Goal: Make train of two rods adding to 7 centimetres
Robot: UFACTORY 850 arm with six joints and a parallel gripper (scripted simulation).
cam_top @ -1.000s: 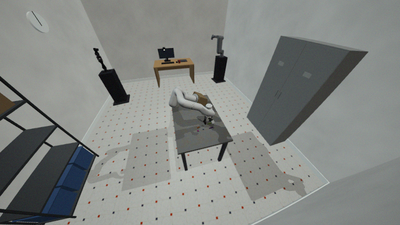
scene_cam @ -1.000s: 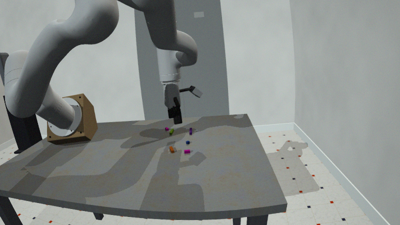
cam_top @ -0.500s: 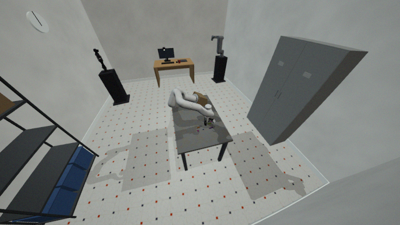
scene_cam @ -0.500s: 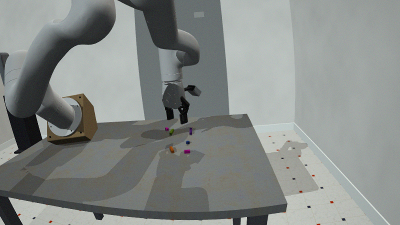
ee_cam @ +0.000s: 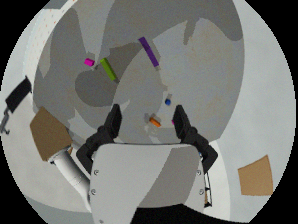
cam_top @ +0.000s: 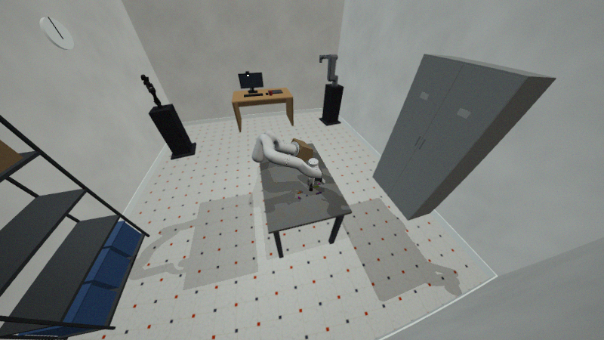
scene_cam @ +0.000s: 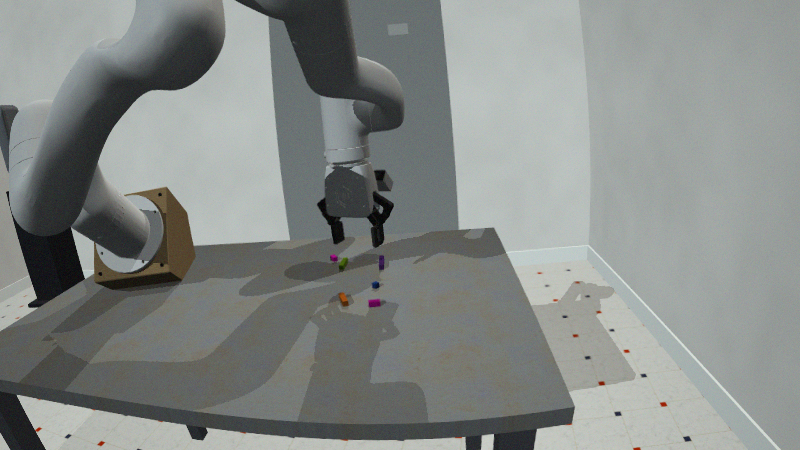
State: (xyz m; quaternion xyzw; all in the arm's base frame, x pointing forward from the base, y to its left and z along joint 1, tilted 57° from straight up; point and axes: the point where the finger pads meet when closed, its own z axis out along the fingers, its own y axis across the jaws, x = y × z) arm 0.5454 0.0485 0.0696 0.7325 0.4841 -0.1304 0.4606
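My hand is 3 cm short of the blue rod, 5 cm to the left of it and 8 cm above it. Round my hand: lime rod (4 cm behind, 8 cm to the left, 8 cm below); orange rod (3 cm behind, 11 cm to the right, 8 cm below); purple rod (4 cm ahead, 7 cm to the left, 8 cm below).
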